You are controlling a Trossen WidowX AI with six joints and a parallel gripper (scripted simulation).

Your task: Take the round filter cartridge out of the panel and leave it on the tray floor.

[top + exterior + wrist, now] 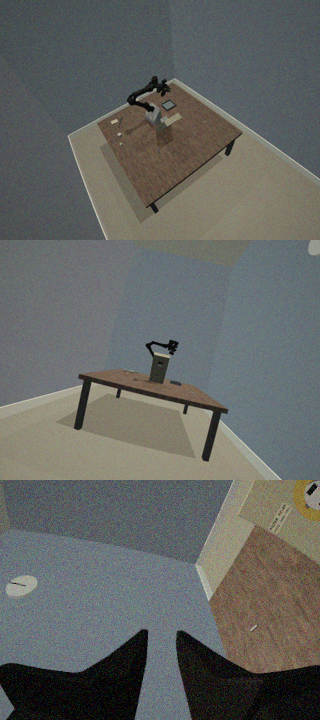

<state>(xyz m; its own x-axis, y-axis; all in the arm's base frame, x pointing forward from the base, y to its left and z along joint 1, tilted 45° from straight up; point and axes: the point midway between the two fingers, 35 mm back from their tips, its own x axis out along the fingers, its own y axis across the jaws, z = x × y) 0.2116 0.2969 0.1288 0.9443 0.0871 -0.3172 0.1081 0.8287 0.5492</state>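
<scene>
The round filter cartridge lies 140 mm ahead of my gripper tip, 190 mm to the right of it and 210 mm below it. Round my gripper tip: dark tray 240 mm behind, 160 mm to the left, 470 mm below.
</scene>
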